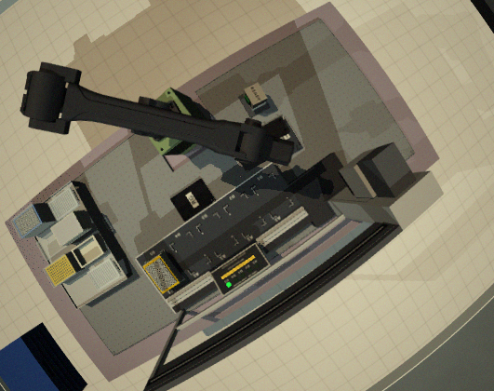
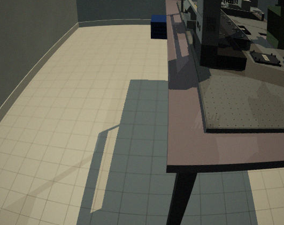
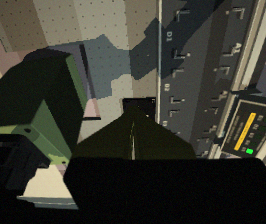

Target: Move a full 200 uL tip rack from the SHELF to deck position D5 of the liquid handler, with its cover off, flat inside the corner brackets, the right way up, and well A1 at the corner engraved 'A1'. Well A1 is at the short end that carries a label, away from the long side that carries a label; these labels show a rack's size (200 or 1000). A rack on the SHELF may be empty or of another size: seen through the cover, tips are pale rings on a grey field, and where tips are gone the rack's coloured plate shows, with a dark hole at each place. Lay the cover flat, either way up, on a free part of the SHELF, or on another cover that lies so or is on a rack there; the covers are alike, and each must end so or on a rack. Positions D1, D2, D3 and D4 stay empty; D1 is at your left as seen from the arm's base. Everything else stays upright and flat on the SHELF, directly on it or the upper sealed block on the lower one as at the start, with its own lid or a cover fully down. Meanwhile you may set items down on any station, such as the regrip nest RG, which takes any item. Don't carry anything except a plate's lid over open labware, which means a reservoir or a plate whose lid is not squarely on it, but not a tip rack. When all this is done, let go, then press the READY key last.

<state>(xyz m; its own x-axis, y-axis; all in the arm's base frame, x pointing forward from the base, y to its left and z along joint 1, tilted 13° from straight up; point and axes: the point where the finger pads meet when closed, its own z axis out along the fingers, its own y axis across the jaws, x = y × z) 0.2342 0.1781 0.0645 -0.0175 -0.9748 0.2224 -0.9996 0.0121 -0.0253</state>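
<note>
The ready key box is 25 cm below my hand, 19 cm behind it and 14 cm to the left of it. From my hand the other things lie so: yellow tip rack 47 cm to the right, 22 cm below, 20 cm ahead; then grey gantry block 25 cm to the left, 22 cm ahead, 17 cm above; then RG nest 31 cm below, 24 cm to the right, 2 cm ahead.
</note>
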